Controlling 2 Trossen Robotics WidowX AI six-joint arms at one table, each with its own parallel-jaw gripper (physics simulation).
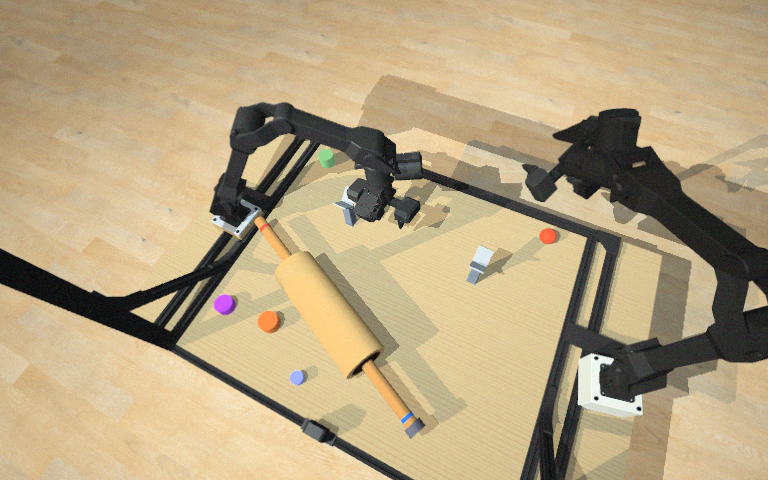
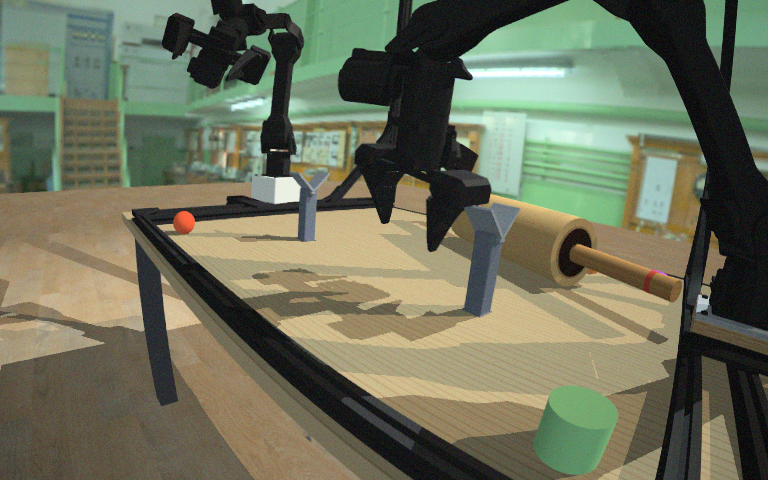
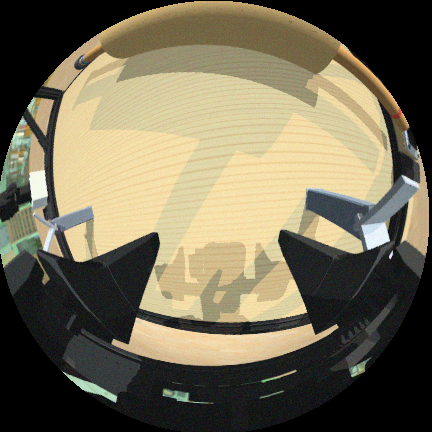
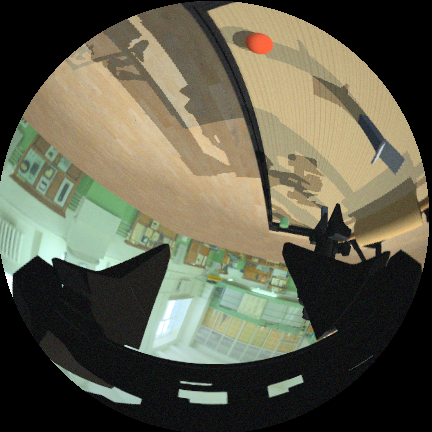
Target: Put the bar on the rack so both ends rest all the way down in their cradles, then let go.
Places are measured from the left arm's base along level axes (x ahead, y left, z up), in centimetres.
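Pixels of known places: left gripper, between the fingertips: [image 1: 386, 221] [image 2: 406, 236] [image 3: 219, 237] [image 4: 331, 208]; right gripper, between the fingertips: [image 1: 538, 151] [image 2: 200, 67] [image 4: 227, 249]; left arm's base, origin of its link: [image 1: 235, 214] [image 2: 738, 315]; right arm's base, origin of its link: [image 1: 616, 382] [image 2: 277, 176] [image 3: 29, 192].
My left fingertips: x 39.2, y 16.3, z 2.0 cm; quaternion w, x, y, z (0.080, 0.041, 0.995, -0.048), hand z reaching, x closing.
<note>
For each thing: its middle in the pictures, then the offset to it from my left fingertips.
- orange-red ball, middle of its body: [image 2: 183, 222] [image 4: 258, 42] [image 1: 548, 236] dx +39.3, dy +18.1, dz -4.4 cm
- green cylinder, middle of its body: [image 2: 574, 428] [image 1: 326, 158] [image 4: 284, 222] dx -28.7, dy +13.8, dz -4.7 cm
The bar, a thick wooden roller with thin ends [image 1: 331, 314] [image 2: 523, 237] [image 3: 220, 30] [image 4: 390, 220], lies on the table, off the rack. One end has a red band; the other has a blue band and a dark cap. The rack is two separate grey posts with empty V cradles: one post [image 1: 348, 215] [image 2: 484, 277] [image 3: 340, 207] near the left gripper, the other post [image 1: 478, 266] [image 2: 307, 215] [image 3: 75, 218] [image 4: 372, 130] farther off. My left gripper [image 1: 380, 215] [image 2: 408, 234] [image 3: 219, 237] is open and empty, pointing down beside the nearer post. My right gripper [image 1: 540, 151] [image 2: 201, 69] [image 4: 227, 249] is open and empty, raised high.
An orange-red ball [image 1: 547, 236] [image 2: 184, 222] [image 4: 259, 43] is near a table corner. A green cylinder [image 1: 326, 157] [image 2: 576, 430] is near another. Purple [image 1: 224, 304], orange [image 1: 269, 321] and pale blue [image 1: 297, 377] discs lie beyond the bar. Black rails edge the table.
</note>
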